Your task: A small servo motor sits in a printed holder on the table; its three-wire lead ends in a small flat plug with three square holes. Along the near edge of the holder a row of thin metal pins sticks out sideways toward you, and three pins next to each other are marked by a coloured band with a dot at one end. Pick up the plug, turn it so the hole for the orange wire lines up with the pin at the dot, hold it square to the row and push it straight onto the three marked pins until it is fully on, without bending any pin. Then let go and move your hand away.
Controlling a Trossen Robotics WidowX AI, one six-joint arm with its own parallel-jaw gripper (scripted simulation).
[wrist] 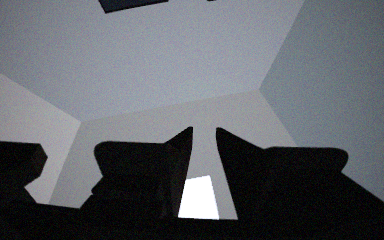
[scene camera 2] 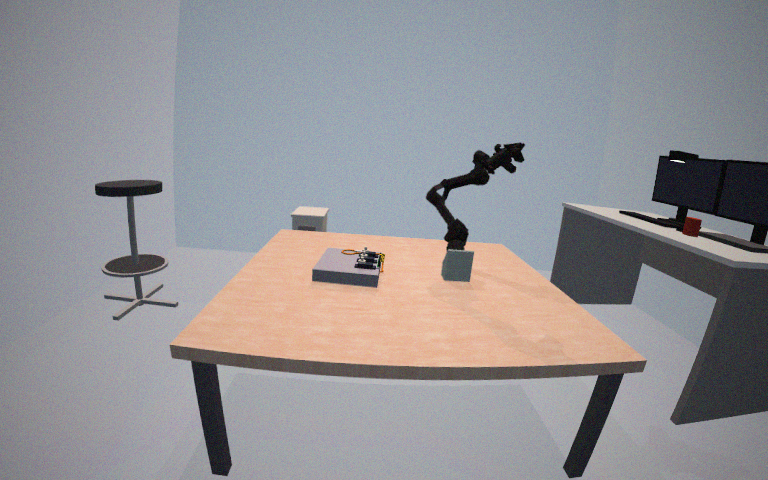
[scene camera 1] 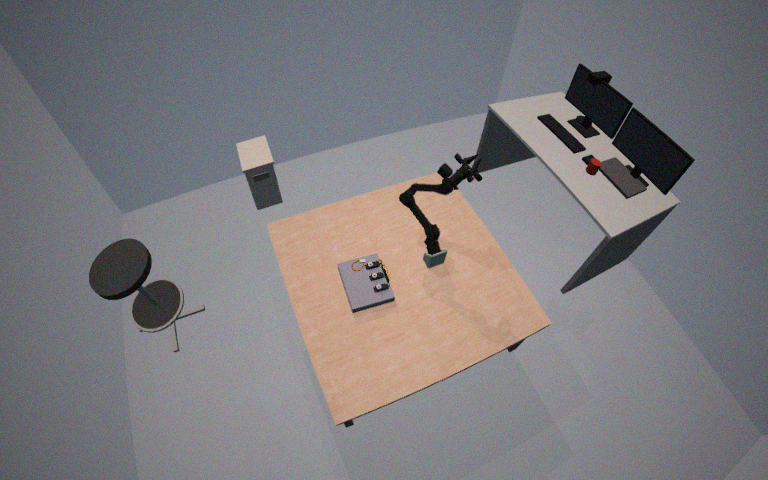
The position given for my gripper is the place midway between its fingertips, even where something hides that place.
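A grey printed holder (scene camera 1: 359,289), (scene camera 2: 334,267) is visible to me, as is my gripper (wrist: 204,131).
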